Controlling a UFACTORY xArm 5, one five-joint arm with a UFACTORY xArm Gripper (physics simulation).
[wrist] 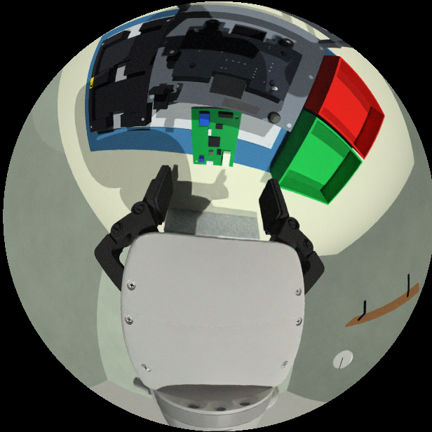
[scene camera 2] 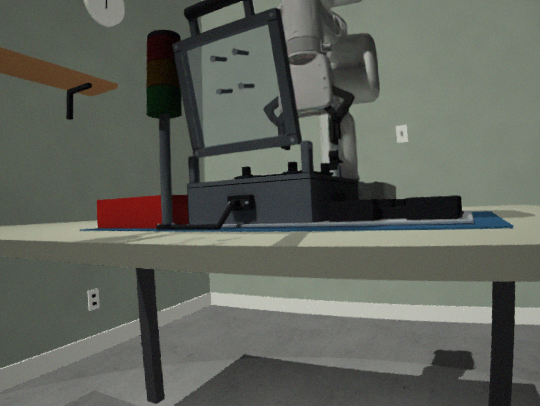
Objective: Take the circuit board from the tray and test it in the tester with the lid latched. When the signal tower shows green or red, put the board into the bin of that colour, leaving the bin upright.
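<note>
The green circuit board (wrist: 214, 141) shows beyond the fingertips in the wrist view, at the near side of the tester, over the white sheet and blue mat; whether it lies flat or leans is unclear. My gripper (scene camera 2: 310, 156) (wrist: 218, 181) is open and empty, its fingers apart on the near side of the board. The tester (scene camera 2: 250, 205) (wrist: 306, 62) has its clear lid (scene camera 2: 286, 80) raised. The signal tower (scene camera 2: 163, 75) has red, amber and green sections, none plainly lit. The black tray (scene camera 2: 435, 208) (wrist: 107, 107) is beside the tester. The red bin (scene camera 2: 130, 212) (wrist: 347, 100) and green bin (wrist: 317, 152) stand upright.
The blue mat (scene camera 2: 492, 220) (wrist: 112, 142) lies under the tester and tray, with a white sheet (wrist: 260, 136) on it. The raised lid and tower pole (scene camera 2: 165, 170) stand tall. A cable (scene camera 2: 225, 215) runs from the tester towards the tower. The bins sit side by side.
</note>
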